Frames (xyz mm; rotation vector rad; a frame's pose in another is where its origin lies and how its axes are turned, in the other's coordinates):
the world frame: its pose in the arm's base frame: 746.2 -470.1 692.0 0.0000 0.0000 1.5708
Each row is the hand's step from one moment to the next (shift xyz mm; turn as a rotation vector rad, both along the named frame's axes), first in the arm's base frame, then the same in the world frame.
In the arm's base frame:
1: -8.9 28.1 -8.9 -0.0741 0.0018 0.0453
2: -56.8 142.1 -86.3 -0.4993 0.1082 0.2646
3: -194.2 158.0 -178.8 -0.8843 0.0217 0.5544
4: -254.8 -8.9 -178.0 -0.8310 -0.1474 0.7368
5: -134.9 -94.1 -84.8 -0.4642 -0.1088 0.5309
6: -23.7 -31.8 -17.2 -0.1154 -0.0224 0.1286
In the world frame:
1: 28.1 8.9 -8.9 0.0018 0.0741 0.0453
2: 142.1 56.8 -86.3 0.1082 0.4993 0.2646
3: 158.0 194.2 -178.8 0.0217 0.8843 0.5544
4: -8.9 254.8 -178.0 -0.1474 0.8310 0.7368
5: -94.1 134.9 -84.8 -0.1088 0.4642 0.5309
6: -31.8 23.7 -17.2 -0.0224 0.1154 0.1286

